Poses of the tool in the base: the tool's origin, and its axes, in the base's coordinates. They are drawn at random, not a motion.
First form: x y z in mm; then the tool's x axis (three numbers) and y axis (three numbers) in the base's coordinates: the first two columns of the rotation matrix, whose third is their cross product.
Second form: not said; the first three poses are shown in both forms.
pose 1, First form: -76.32, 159.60, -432.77, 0.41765, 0.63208, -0.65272, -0.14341, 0.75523, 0.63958
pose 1, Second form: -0.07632, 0.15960, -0.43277, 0.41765, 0.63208, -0.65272, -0.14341, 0.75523, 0.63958
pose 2, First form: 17.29, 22.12, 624.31, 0.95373, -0.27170, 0.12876, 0.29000, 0.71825, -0.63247
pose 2, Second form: 0.01729, 0.02212, 0.62431, 0.95373, -0.27170, 0.12876, 0.29000, 0.71825, -0.63247
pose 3, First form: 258.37, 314.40, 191.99, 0.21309, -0.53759, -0.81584, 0.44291, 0.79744, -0.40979
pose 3, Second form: 0.25837, 0.31440, 0.19199, 0.21309, -0.53759, -0.81584, 0.44291, 0.79744, -0.40979
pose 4, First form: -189.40, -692.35, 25.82, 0.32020, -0.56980, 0.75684, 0.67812, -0.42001, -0.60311
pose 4, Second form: -0.18940, -0.69235, 0.02582, 0.32020, -0.56980, 0.75684, 0.67812, -0.42001, -0.60311
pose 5, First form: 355.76, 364.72, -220.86, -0.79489, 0.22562, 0.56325, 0.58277, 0.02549, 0.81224
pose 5, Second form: 0.35576, 0.36472, -0.22086, -0.79489, 0.22562, 0.56325, 0.58277, 0.02549, 0.81224
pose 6, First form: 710.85, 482.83, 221.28, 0.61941, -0.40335, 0.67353, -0.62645, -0.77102, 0.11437
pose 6, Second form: 0.71085, 0.48283, 0.22128, 0.61941, -0.40335, 0.67353, -0.62645, -0.77102, 0.11437
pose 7, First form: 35.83, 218.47, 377.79, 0.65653, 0.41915, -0.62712, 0.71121, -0.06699, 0.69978
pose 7, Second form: 0.03583, 0.21847, 0.37779, 0.65653, 0.41915, -0.62712, 0.71121, -0.06699, 0.69978
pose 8, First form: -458.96, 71.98, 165.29, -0.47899, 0.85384, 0.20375, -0.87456, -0.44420, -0.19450
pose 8, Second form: -0.45896, 0.07198, 0.16529, -0.47899, 0.85384, 0.20375, -0.87456, -0.44420, -0.19450
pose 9, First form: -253.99, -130.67, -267.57, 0.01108, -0.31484, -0.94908, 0.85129, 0.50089, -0.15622
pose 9, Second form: -0.25399, -0.13067, -0.26757, 0.01108, -0.31484, -0.94908, 0.85129, 0.50089, -0.15622
